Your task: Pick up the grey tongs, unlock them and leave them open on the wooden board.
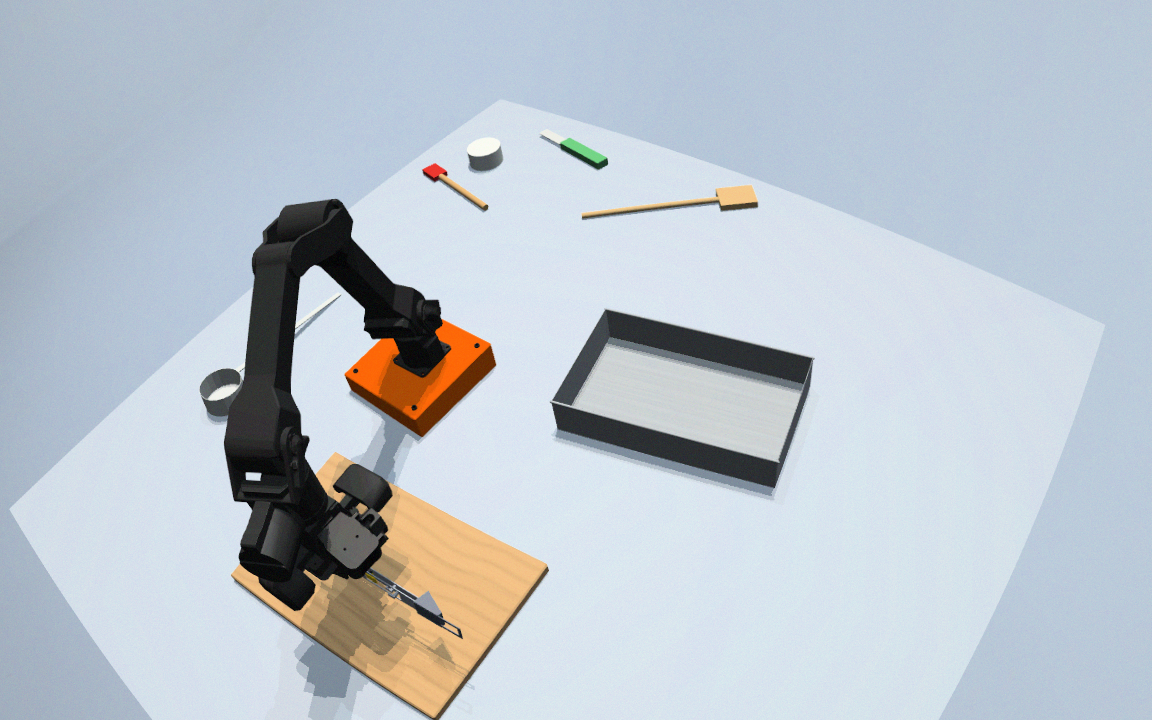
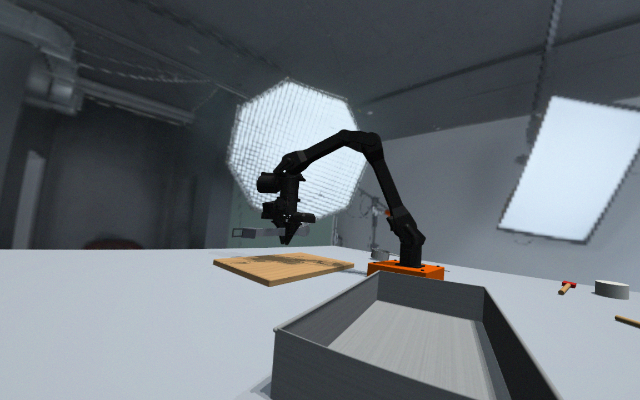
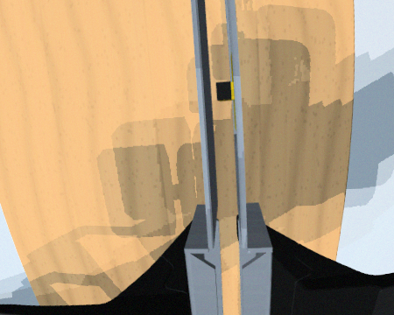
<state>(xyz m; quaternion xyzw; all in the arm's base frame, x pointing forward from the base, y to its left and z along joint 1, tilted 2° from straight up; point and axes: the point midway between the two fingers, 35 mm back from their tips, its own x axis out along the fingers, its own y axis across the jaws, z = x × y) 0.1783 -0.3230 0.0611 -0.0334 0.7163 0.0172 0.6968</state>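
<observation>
My gripper tip is now 30 mm to the right of the wooden board and 60 mm above it. Also, from my gripper tip: white disc 460 mm behind, 790 mm to the left, 50 mm below; then dark roasting tin 180 mm ahead, 460 mm to the left, 30 mm below.
</observation>
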